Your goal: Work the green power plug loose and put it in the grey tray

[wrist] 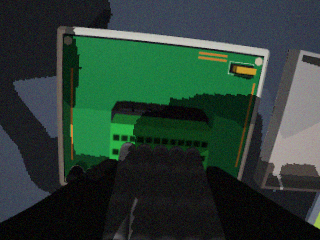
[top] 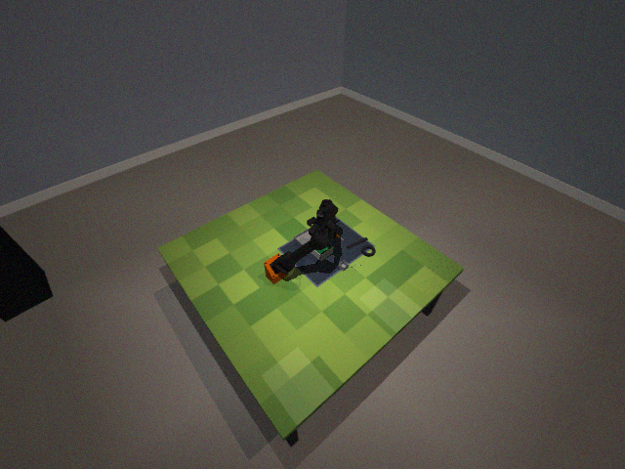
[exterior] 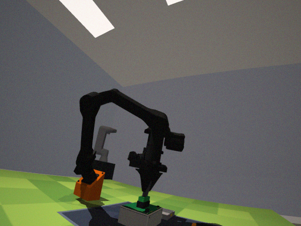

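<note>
The green power plug is 2 cm below my gripper tip. Also, from my gripper tip: dark mat 5 cm ahead, 10 cm below; then dark bar 21 cm ahead, 11 cm to the right, 10 cm below.
</note>
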